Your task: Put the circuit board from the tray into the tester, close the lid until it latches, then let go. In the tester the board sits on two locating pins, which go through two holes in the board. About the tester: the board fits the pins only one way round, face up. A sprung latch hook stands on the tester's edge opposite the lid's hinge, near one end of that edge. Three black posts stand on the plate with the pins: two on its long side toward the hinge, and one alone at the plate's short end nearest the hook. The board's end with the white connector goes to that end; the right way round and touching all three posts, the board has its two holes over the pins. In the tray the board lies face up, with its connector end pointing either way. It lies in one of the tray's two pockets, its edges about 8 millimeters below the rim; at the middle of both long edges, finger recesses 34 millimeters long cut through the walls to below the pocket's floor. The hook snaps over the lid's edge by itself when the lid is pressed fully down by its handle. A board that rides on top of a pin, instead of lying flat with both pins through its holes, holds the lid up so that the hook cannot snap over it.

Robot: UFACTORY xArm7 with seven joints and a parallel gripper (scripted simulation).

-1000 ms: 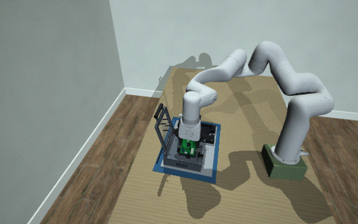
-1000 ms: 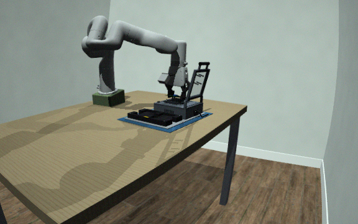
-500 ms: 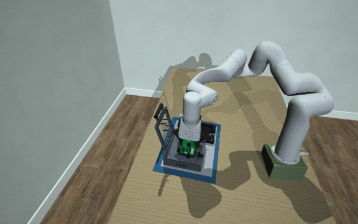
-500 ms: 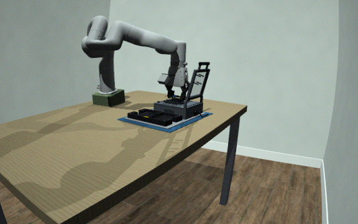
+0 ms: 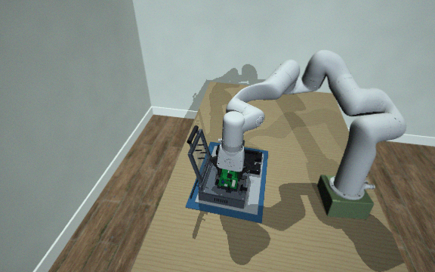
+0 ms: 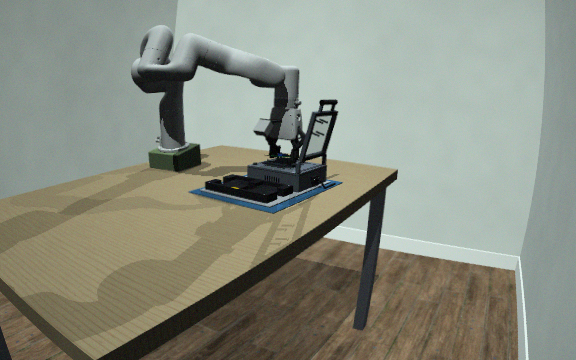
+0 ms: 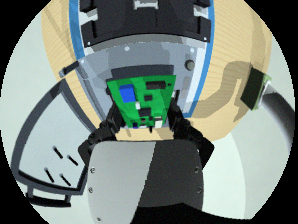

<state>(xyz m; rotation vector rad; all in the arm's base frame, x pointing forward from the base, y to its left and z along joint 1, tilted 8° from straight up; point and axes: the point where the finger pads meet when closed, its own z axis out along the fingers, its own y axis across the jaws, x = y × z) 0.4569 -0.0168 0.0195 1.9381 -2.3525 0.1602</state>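
Now: hand right at the green circuit board. The rest, counted from my hand: lid 12 cm ahead, 10 cm above, 2 cm to the right; tester plate 2 cm below, 1 cm to the left, 1 cm ahead.
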